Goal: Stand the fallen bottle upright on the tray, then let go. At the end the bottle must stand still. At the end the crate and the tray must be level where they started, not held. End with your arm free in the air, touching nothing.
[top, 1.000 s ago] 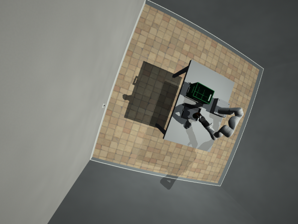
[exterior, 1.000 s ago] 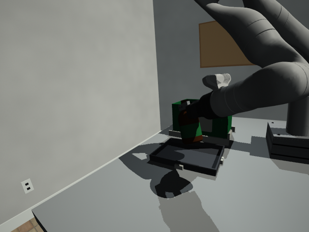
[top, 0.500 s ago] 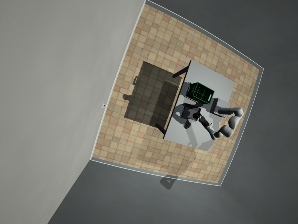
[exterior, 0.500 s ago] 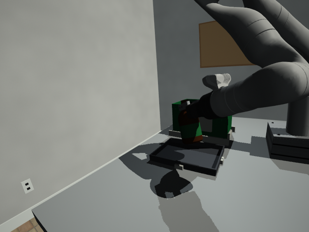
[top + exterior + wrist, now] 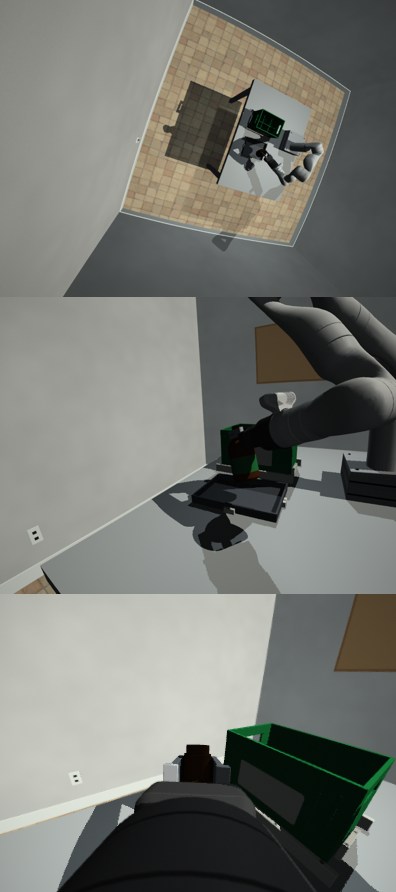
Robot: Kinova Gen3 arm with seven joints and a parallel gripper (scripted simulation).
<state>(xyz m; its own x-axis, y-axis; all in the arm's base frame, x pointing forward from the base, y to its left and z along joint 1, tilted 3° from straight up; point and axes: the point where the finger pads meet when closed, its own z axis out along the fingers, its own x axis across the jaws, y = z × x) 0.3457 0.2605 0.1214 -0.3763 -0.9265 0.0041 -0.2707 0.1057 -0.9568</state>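
The brown bottle is 5 cm below my hand and 1 cm behind it. From my hand the other things lie so: green crate (27 cm to the right, 12 cm below, 7 cm ahead); then black tray (19 cm below, 1 cm to the right).
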